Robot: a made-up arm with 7 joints. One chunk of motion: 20 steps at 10 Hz.
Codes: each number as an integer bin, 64 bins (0 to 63) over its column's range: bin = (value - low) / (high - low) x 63, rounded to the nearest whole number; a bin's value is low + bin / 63 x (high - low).
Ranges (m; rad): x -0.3..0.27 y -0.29..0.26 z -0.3..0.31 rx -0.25..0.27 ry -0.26..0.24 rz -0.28..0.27
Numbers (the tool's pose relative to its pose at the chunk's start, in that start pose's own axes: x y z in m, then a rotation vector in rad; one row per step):
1: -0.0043 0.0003 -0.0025 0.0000 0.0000 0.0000
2: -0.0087 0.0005 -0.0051 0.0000 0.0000 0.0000
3: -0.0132 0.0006 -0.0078 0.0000 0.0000 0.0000
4: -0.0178 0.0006 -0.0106 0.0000 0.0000 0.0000
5: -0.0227 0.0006 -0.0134 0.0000 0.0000 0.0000
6: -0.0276 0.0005 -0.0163 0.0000 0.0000 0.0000
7: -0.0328 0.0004 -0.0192 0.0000 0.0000 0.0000
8: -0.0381 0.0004 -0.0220 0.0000 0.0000 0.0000
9: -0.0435 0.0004 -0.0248 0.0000 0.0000 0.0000
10: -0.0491 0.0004 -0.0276 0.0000 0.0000 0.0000
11: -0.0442 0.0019 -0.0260 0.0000 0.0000 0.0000
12: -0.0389 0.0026 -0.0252 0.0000 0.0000 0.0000
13: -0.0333 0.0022 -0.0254 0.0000 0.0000 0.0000
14: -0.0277 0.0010 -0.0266 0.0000 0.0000 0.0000
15: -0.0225 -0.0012 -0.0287 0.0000 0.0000 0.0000
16: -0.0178 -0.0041 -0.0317 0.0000 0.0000 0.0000
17: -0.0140 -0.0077 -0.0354 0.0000 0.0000 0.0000
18: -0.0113 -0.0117 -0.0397 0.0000 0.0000 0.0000
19: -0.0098 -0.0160 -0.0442 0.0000 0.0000 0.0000
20: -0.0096 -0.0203 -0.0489 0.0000 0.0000 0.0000
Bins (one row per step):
1: 33 33 31 30 33 32
2: 32 33 30 30 33 32
3: 32 33 30 30 33 32
4: 31 33 30 30 33 32
5: 31 33 30 30 33 32
6: 30 33 29 30 33 32
7: 30 33 29 30 33 32
8: 29 33 29 30 33 32
9: 28 33 28 30 33 32
10: 28 33 28 30 33 32
11: 28 33 28 30 33 32
12: 29 34 28 30 33 32
13: 29 33 28 30 33 32
14: 30 33 28 30 33 32
15: 31 33 28 30 33 32
16: 31 33 28 30 33 32
17: 32 32 27 30 33 32
18: 32 32 27 30 33 32
19: 32 31 26 30 33 32
20: 32 31 26 30 33 32

